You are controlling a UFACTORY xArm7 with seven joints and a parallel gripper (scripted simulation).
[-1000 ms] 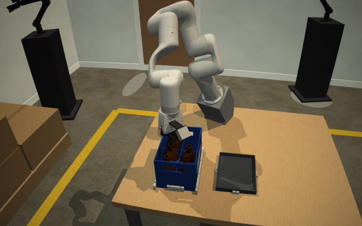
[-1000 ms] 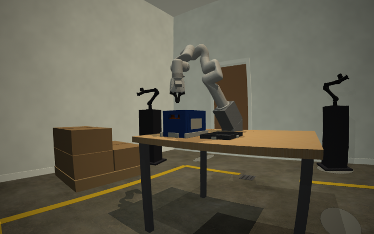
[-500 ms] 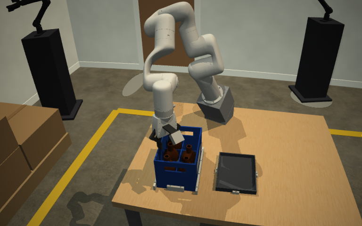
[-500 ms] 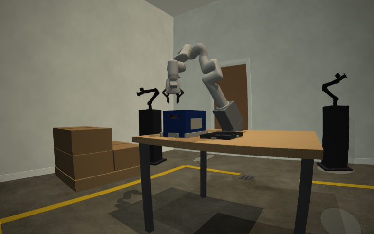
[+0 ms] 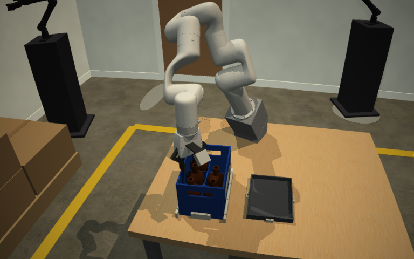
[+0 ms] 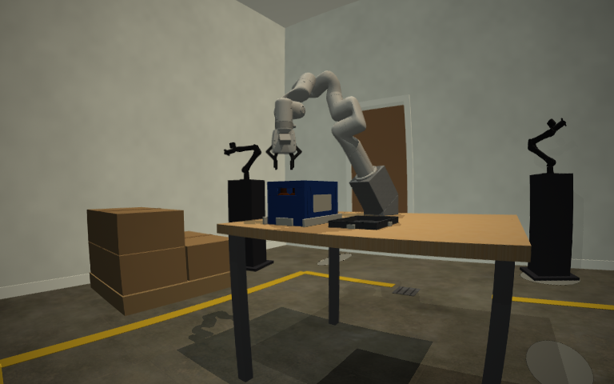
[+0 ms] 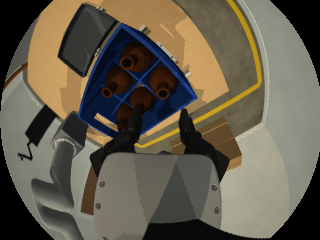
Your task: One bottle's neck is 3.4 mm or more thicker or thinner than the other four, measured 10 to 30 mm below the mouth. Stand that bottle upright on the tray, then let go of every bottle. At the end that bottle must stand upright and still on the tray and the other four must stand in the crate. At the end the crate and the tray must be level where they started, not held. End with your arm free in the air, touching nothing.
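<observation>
The glass bottle is 150 mm below my hand, 80 mm behind it and 20 mm to the left of it. The rest, counted from my hand: brown bottle (160 mm behind, 150 mm below, 40 mm to the left); then dark tray (340 mm to the left, 230 mm below, 10 mm behind); then blue crate (160 mm below, 70 mm behind, 60 mm to the left).
</observation>
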